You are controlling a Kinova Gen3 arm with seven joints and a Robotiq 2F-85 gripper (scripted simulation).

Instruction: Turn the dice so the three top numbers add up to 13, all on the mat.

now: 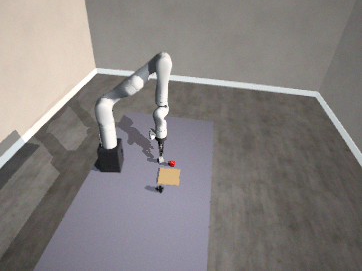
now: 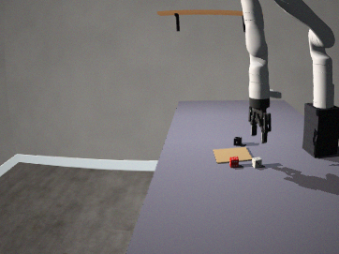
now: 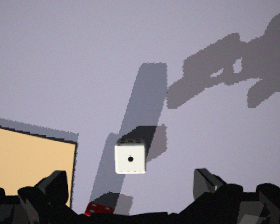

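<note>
Now: the white die 9 cm below my hand. From my hand the other things lie so: black die: 6 cm ahead, 25 cm to the right, 9 cm below; then tan mat: 9 cm ahead, 12 cm to the right, 11 cm below; then red die: 9 cm ahead, 2 cm to the right, 9 cm below.
</note>
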